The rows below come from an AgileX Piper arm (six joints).
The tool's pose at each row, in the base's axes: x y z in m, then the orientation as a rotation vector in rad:
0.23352 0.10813 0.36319 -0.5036 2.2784 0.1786
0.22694 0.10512 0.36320 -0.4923 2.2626 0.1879
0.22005 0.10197 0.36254 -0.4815 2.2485 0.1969
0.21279 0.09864 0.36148 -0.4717 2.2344 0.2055
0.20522 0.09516 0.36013 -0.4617 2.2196 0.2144
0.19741 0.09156 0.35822 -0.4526 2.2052 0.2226
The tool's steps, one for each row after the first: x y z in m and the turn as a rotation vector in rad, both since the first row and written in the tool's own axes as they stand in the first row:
0.00496 -0.00005 -0.00527 -0.0014 -0.0184 0.0075
0.01064 -0.00007 -0.01033 -0.0030 -0.0351 0.0150
0.01689 -0.00010 -0.01541 -0.0047 -0.0515 0.0217
0.02359 -0.00013 -0.02054 -0.0065 -0.0686 0.0285
0.03088 -0.00015 -0.02549 -0.0082 -0.0850 0.0346

